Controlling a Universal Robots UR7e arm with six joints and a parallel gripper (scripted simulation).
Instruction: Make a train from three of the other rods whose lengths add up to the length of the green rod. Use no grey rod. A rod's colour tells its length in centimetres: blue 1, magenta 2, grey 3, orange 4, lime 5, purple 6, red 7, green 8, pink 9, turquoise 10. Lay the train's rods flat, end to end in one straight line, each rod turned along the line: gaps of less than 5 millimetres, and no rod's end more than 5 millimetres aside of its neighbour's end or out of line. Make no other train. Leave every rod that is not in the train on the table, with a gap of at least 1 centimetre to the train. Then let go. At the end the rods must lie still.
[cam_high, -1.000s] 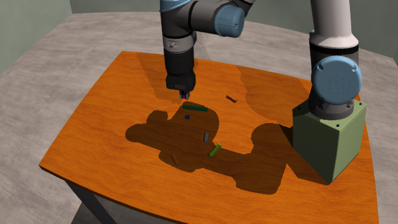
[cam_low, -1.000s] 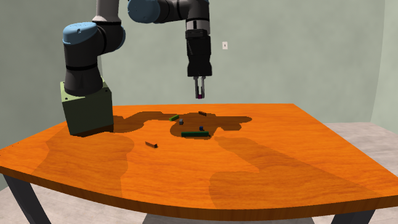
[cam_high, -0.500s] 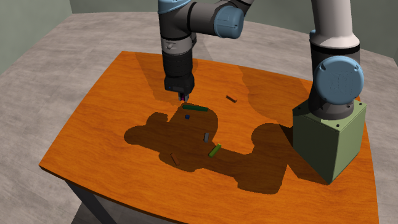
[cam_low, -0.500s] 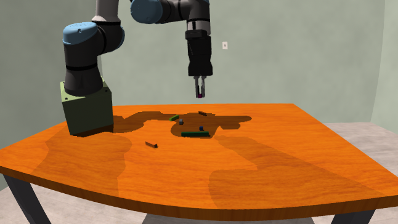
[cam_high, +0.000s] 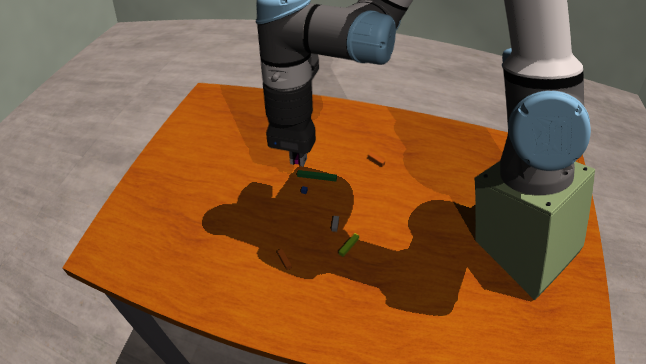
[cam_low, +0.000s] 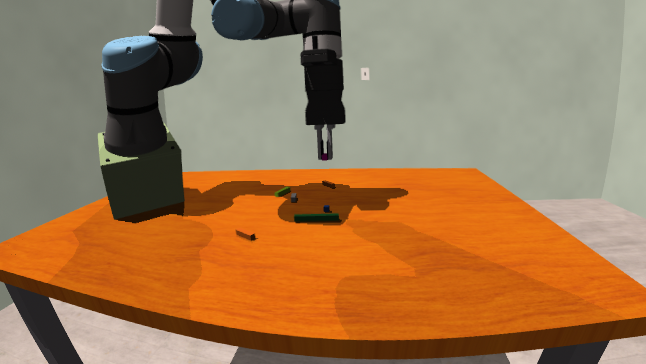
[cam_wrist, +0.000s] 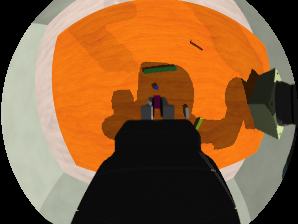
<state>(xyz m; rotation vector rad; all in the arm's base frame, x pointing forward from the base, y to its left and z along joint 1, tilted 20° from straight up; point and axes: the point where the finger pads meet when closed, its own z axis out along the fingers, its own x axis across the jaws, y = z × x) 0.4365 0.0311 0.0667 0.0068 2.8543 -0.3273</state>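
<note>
Right now my hand is 20 mm to the left of the blue rod and 110 mm above it. The rest, counted from my hand: magenta rod (10 mm below); green rod (10 mm behind, 60 mm to the right, 110 mm below); grey rod (80 mm behind, 50 mm to the left, 110 mm below).
</note>
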